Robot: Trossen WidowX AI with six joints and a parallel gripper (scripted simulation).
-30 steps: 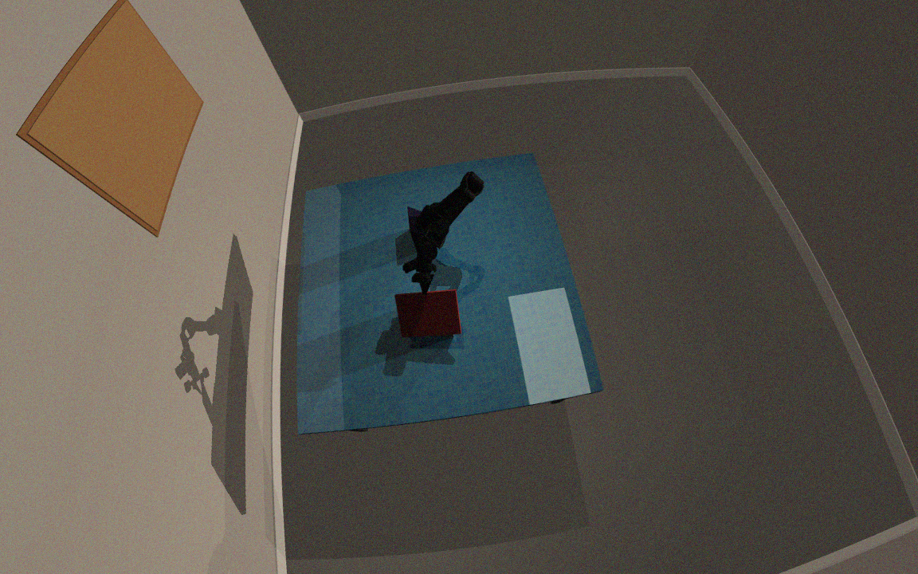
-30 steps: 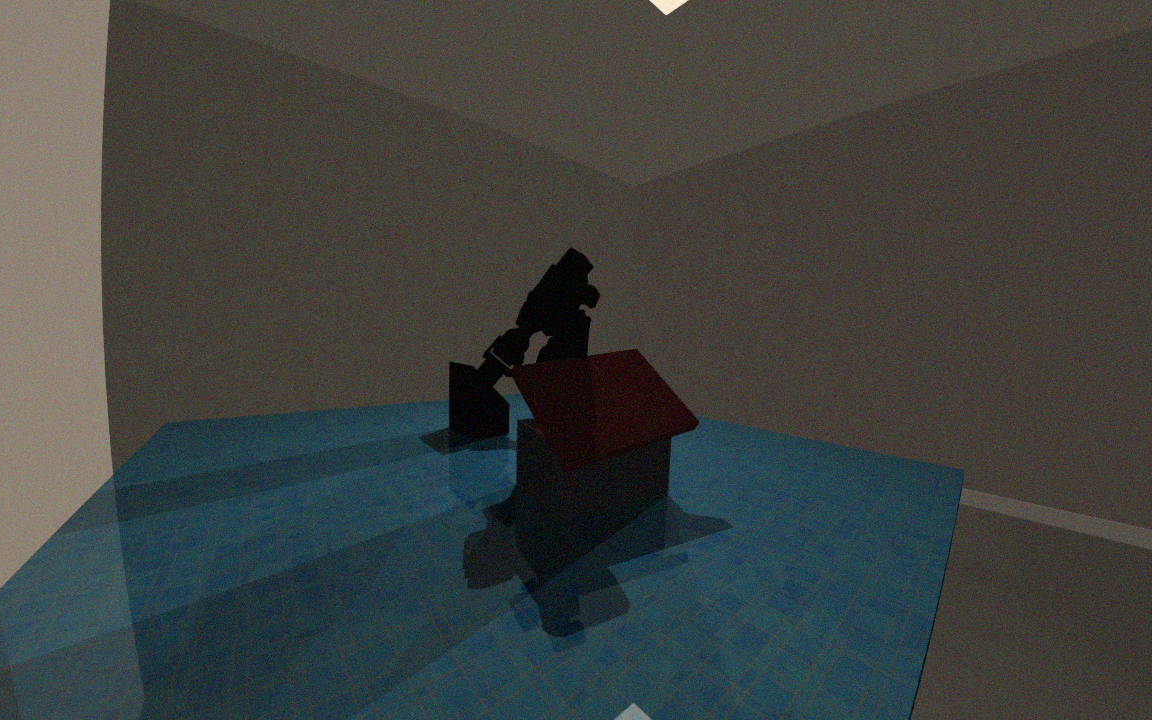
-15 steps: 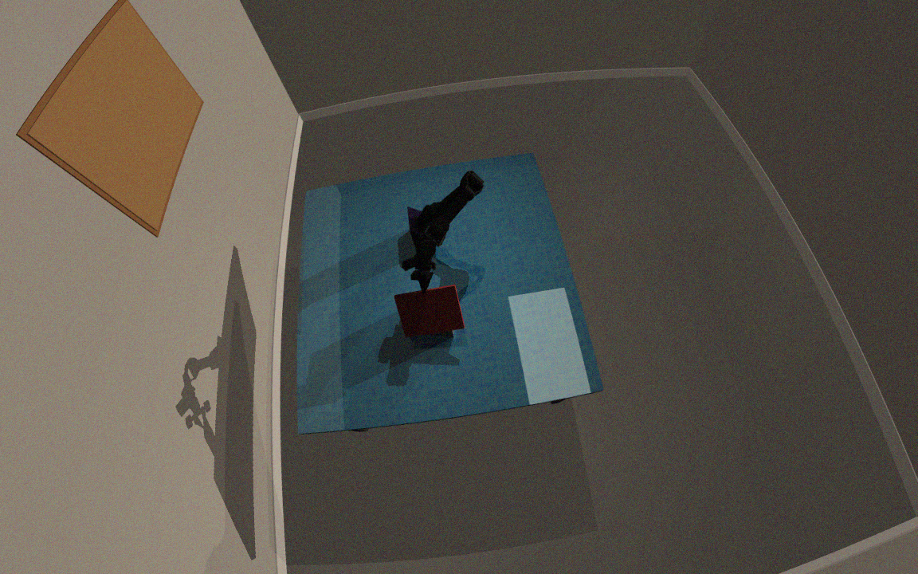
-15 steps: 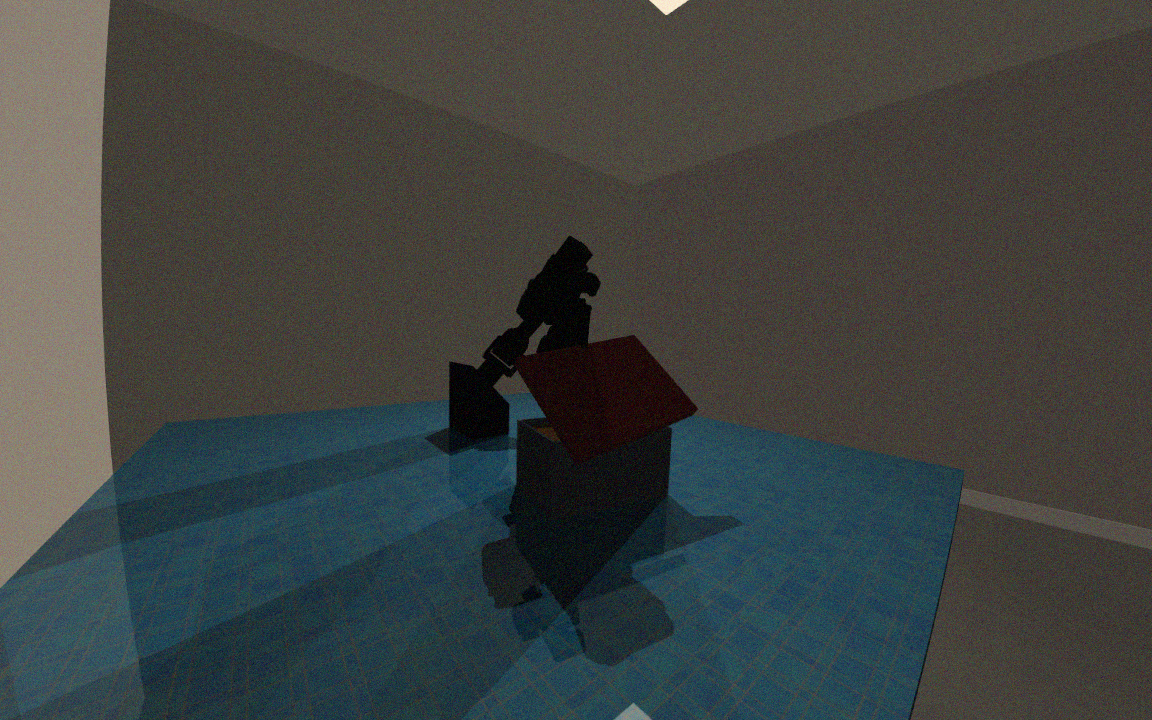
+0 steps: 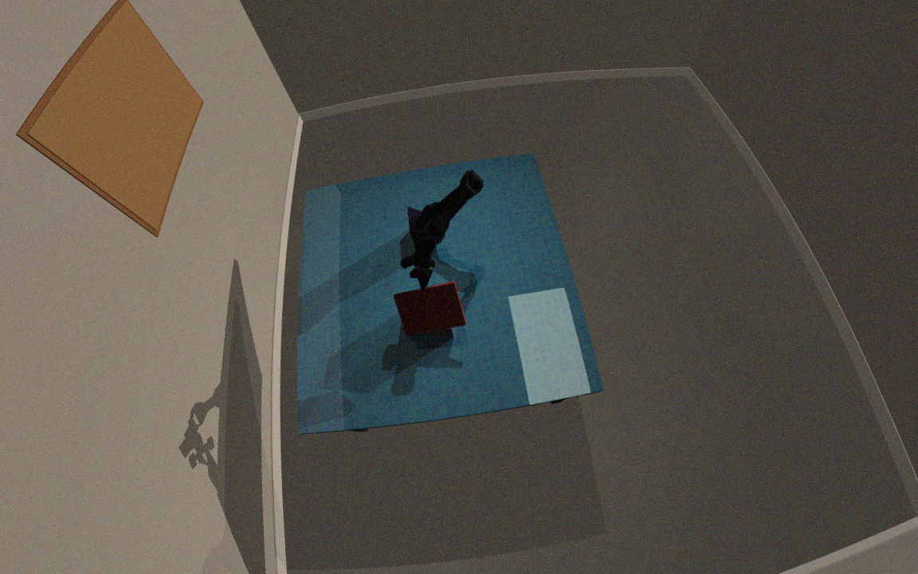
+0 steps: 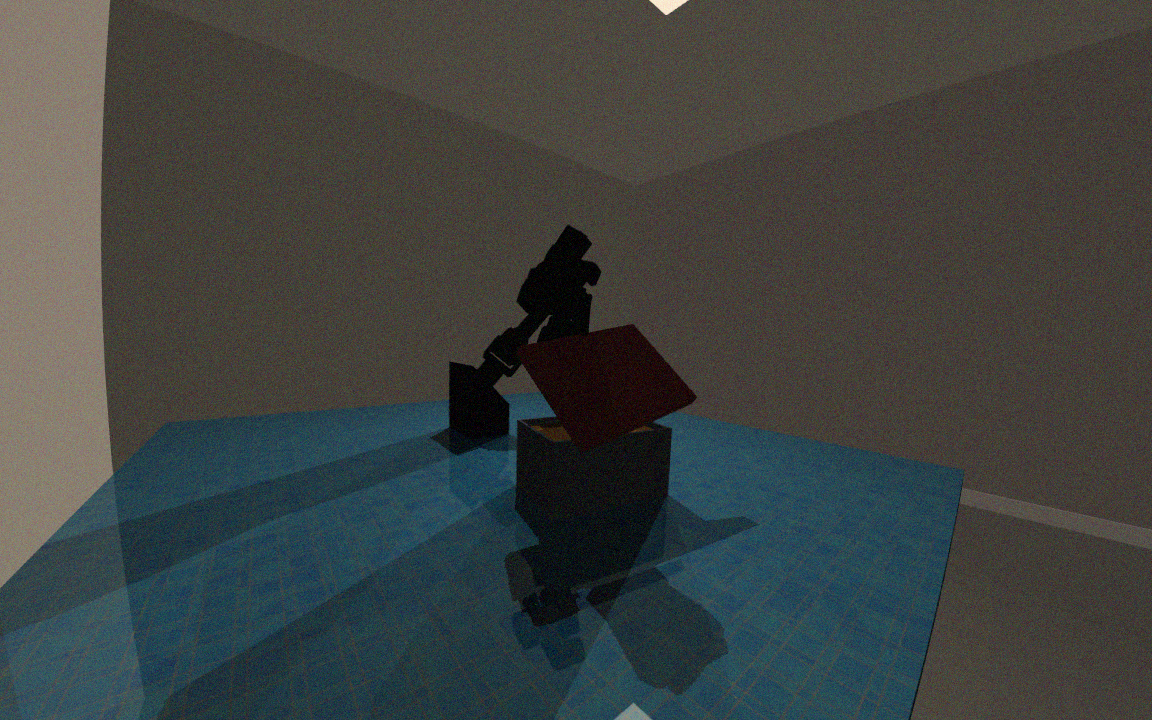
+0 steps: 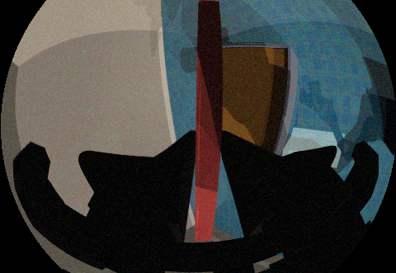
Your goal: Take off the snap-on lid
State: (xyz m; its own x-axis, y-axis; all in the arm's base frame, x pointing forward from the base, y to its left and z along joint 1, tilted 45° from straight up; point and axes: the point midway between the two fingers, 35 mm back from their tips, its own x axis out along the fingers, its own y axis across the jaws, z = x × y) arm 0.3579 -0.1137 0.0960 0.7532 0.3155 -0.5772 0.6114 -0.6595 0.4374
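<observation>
The red lid lies 60 mm ahead of my gripper tip, 10 mm to the left of it and 50 mm below it. From my gripper tip the other things lie so: storage box: 40 mm ahead, 10 mm to the right, 190 mm below.
</observation>
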